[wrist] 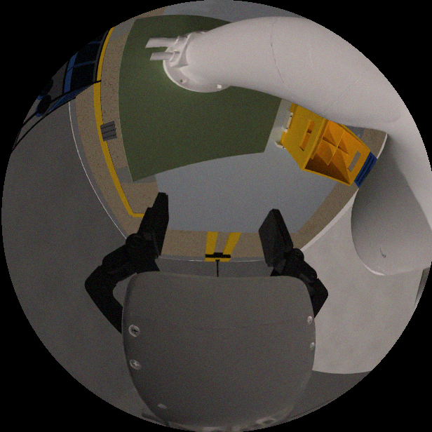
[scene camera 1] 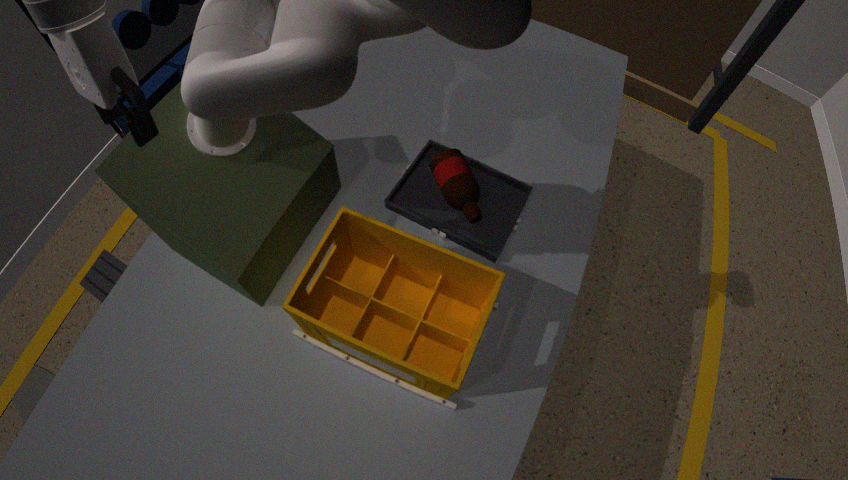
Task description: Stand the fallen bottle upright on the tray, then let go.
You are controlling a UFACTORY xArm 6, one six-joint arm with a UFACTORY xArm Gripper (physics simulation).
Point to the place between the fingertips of my gripper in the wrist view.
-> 218, 212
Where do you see a brown bottle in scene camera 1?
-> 456, 181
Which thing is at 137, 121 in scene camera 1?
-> My gripper.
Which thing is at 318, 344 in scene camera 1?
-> A white strip.
